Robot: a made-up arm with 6 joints.
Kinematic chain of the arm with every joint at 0, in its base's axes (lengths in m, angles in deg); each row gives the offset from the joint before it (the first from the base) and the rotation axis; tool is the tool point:
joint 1: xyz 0 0 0.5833 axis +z
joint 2: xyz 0 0 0 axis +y
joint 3: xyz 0 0 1.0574 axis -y
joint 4: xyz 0 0 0 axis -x
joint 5: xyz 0.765 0 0 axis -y
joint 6: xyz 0 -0.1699 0 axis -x
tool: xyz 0 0 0
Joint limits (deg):
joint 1: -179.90..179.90
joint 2: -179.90..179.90
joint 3: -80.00..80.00
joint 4: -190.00..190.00
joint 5: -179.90..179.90
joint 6: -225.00..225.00
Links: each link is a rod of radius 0.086 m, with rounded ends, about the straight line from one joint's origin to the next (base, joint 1, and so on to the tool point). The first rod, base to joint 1, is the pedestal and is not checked.
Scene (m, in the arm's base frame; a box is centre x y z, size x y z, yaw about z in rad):
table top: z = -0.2
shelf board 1: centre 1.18 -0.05 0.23 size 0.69 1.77 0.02 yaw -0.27
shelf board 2: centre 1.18 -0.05 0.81 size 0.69 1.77 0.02 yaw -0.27
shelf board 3: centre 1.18 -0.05 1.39 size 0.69 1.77 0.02 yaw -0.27
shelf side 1: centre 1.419 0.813 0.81 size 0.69 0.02 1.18 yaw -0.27
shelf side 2: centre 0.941 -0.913 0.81 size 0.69 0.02 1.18 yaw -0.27
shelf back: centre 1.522 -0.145 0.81 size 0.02 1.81 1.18 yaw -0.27
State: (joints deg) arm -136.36 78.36 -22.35 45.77 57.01 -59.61
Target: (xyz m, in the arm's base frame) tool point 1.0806 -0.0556 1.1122
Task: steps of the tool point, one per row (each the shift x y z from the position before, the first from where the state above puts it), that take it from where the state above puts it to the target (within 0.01 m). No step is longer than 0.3 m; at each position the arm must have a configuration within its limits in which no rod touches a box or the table.
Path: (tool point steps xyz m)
1: 0.2198 -0.1154 0.1412
2: 0.2296 -0.0314 0.1367
3: 0.2071 0.0481 0.1298
4: 0.1573 0.1118 0.1207
5: 0.0878 0.1500 0.1093
6: 0.1347 0.0049 0.0434
7: 0.1315 0.0479 0.0580
8: 0.1118 0.0895 0.0721
9: 0.0761 0.1225 0.0840
10: 0.0284 0.1402 0.0941
11: -0.0241 0.1379 0.1006
12: 0.1855 -0.0162 0.0217
13: 0.1813 -0.0498 -0.0001
14: 0.1688 -0.0821 -0.0216

